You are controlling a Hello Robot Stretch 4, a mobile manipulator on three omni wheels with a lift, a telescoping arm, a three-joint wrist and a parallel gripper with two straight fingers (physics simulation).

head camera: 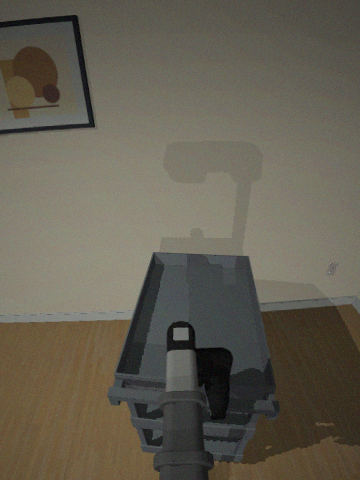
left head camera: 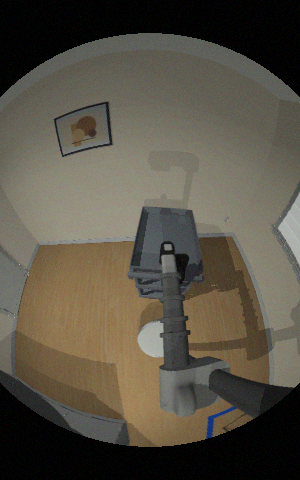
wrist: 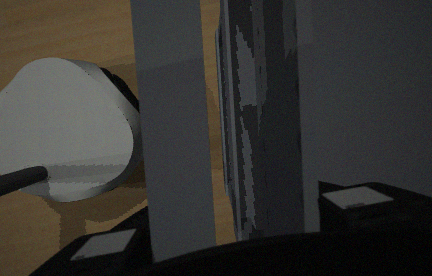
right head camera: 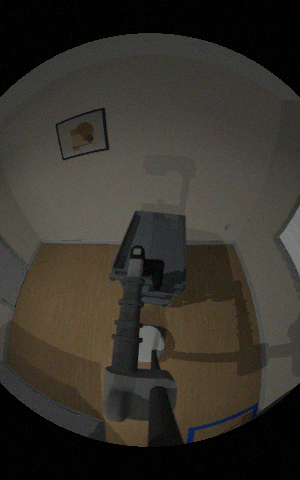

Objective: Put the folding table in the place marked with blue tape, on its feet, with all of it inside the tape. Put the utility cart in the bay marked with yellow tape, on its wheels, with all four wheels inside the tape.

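Places are measured from the robot's base along level axes (x ahead, y left, z up), in metres.
Pixels of known places: gripper, fingertip midpoint: point(wrist: 226, 204); robot's base at its link origin: point(left head camera: 157, 337) point(right head camera: 143, 342).
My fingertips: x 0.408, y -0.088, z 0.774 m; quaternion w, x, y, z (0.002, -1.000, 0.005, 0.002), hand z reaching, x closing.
Note:
Ahead of a thing's pixels: the offset from my fingertips to its top centre. "spot": to the spot under its first point.
The grey utility cart @(spot: dx +0.404, dy -0.089, dz -0.008 m) point(head camera: 222, 300) point(left head camera: 175, 225) point(right head camera: 162, 235) stands upright near the wall, its open top tray facing up. Its end handle bar @(dx -0.013, dy +0.063, dz +0.062 m) point(wrist: 175, 125) crosses the wrist view beside the tray wall. My gripper point(head camera: 215, 375) point(wrist: 226, 204) is shut on the cart at this near end, with one finger outside the bar and the other on the tray side. Its fingertips are hidden in the head view, and the wheels cannot be made out. A corner of blue tape point(left head camera: 210, 427) point(right head camera: 190, 435) shows at the bottom. The folding table cannot be made out, and yellow tape does not show.
A white rounded body point(left head camera: 151, 340) point(right head camera: 151, 345) point(wrist: 65, 115), which looks like my base, is on the floor below the arm. The wall point(head camera: 300, 175) is close behind the cart and holds a framed picture point(head camera: 87, 75). A grey low surface point(left head camera: 95, 425) is at lower left.

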